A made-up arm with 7 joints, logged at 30 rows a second.
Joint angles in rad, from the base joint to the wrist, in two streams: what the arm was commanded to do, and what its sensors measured. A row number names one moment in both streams.
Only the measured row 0 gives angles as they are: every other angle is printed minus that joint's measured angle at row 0.
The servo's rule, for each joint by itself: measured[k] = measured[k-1] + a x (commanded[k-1-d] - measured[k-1]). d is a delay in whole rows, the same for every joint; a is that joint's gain. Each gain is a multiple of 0.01, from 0.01 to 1. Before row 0 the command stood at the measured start. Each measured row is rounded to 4 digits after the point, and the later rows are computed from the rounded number. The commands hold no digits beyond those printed.
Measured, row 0:
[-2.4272, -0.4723, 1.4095, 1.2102, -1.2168, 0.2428, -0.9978]
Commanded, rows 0 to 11:
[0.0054, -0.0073, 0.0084, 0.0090, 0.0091, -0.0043, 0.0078]
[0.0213, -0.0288, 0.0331, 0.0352, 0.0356, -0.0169, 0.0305]
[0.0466, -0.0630, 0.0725, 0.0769, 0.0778, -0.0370, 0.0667]
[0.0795, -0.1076, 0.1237, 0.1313, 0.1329, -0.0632, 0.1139]
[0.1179, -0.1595, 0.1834, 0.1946, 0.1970, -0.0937, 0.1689]
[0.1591, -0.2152, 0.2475, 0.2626, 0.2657, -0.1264, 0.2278]
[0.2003, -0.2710, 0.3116, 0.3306, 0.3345, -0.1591, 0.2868]
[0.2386, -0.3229, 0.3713, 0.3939, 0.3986, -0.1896, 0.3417]
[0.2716, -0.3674, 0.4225, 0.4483, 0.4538, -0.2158, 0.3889]
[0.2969, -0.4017, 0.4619, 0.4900, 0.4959, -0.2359, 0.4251]
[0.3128, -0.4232, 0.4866, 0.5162, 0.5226, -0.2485, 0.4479]
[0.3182, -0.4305, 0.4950, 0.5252, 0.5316, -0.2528, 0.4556]
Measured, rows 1 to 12:
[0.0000, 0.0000, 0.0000, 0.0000, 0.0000, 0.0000, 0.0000]
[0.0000, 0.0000, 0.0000, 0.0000, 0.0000, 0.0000, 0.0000]
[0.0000, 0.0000, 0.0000, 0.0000, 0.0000, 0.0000, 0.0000]
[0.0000, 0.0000, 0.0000, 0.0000, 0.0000, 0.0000, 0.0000]
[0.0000, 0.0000, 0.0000, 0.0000, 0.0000, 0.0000, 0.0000]
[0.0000, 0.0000, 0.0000, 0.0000, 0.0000, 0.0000, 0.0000]
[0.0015, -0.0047, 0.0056, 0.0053, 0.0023, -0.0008, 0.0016]
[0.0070, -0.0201, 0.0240, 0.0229, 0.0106, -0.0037, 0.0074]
[0.0181, -0.0476, 0.0565, 0.0548, 0.0274, -0.0097, 0.0193]
[0.0353, -0.0860, 0.1015, 0.0999, 0.0538, -0.0193, 0.0382]
[0.0584, -0.1330, 0.1564, 0.1558, 0.0896, -0.0327, 0.0643]
[0.0866, -0.1856, 0.2174, 0.2188, 0.1336, -0.0496, 0.0970]
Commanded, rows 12 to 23:
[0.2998, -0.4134, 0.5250, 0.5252, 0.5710, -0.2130, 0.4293]
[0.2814, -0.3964, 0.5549, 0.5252, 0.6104, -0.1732, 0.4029]
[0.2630, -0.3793, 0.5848, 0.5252, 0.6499, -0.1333, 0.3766]
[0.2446, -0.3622, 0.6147, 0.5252, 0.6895, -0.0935, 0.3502]
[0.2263, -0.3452, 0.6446, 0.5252, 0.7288, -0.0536, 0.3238]
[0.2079, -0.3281, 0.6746, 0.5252, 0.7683, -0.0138, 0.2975]
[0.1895, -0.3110, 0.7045, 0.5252, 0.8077, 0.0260, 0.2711]
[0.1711, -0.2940, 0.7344, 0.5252, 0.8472, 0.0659, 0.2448]
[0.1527, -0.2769, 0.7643, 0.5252, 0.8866, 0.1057, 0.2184]
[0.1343, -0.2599, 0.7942, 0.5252, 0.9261, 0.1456, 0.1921]
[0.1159, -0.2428, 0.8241, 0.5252, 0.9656, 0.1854, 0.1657]
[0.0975, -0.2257, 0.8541, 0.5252, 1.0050, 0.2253, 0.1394]
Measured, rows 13 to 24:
[0.1184, -0.2403, 0.2805, 0.2848, 0.1838, -0.0693, 0.1350]
[0.1521, -0.2932, 0.3413, 0.3492, 0.2375, -0.0910, 0.1763]
[0.1856, -0.3407, 0.3957, 0.4077, 0.2916, -0.1135, 0.2188]
[0.2168, -0.3797, 0.4401, 0.4563, 0.3427, -0.1355, 0.2601]
[0.2437, -0.4075, 0.4713, 0.4916, 0.3877, -0.1558, 0.2977]
[0.2646, -0.4222, 0.4872, 0.5114, 0.4237, -0.1733, 0.3293]
[0.2745, -0.4166, 0.5125, 0.5195, 0.4605, -0.1804, 0.3493]
[0.2764, -0.4037, 0.5409, 0.5229, 0.4980, -0.1791, 0.3600]
[0.2726, -0.3881, 0.5703, 0.5243, 0.5360, -0.1709, 0.3633]
[0.2648, -0.3715, 0.6000, 0.5248, 0.5744, -0.1570, 0.3607]
[0.2540, -0.3547, 0.6299, 0.5250, 0.6130, -0.1384, 0.3533]
[0.2411, -0.3377, 0.6598, 0.5251, 0.6518, -0.1160, 0.3421]

